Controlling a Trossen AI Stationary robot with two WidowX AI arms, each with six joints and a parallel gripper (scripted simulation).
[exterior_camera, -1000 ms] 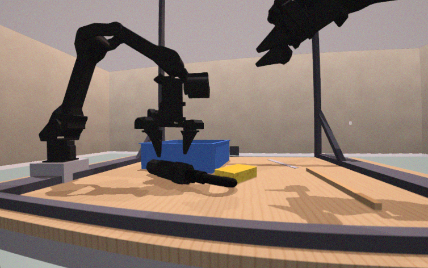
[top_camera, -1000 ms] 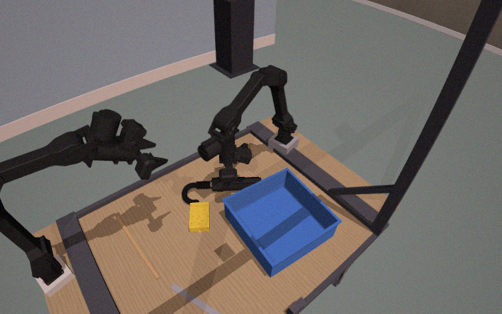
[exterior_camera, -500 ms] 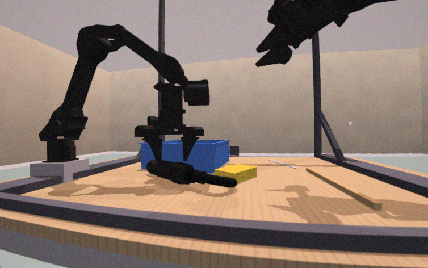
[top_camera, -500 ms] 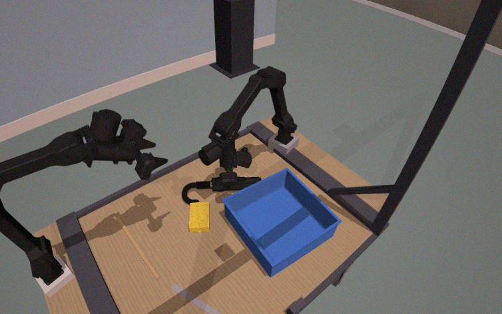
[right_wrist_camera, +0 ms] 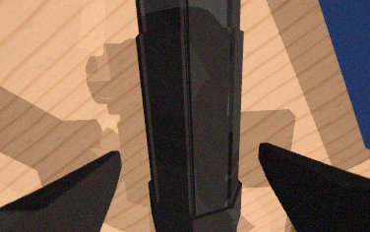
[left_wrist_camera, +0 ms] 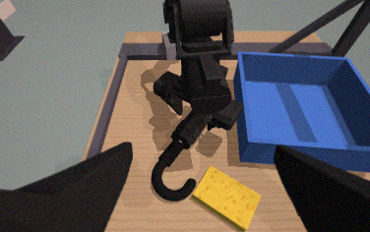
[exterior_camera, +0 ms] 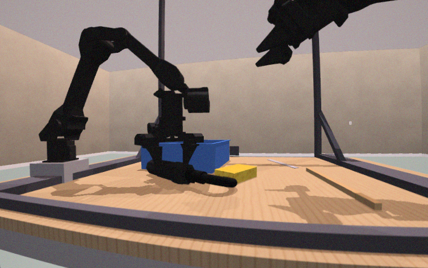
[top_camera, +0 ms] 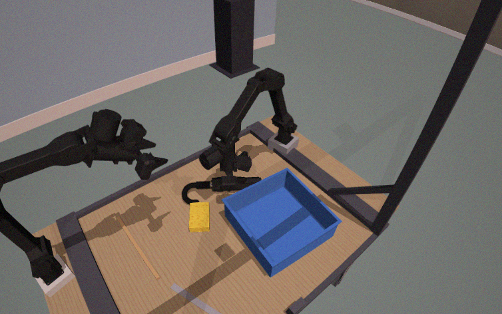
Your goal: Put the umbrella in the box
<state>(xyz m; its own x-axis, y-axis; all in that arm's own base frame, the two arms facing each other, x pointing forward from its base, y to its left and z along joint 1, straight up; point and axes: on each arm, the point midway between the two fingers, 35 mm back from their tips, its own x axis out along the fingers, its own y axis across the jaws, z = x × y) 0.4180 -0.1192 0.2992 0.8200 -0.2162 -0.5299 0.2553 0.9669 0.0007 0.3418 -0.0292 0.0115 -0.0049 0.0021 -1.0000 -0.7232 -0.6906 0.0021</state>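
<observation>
The black folded umbrella is 1 cm behind my right hand, 3 cm to the left of it and 4 cm below it. From my right hand the other things lie so: blue storage box (26 cm behind, 3 cm to the right, 2 cm below); then thin wooden stick (2 cm behind, 41 cm to the left, 6 cm below); then grey strip (31 cm behind, 35 cm to the left, 6 cm below).
</observation>
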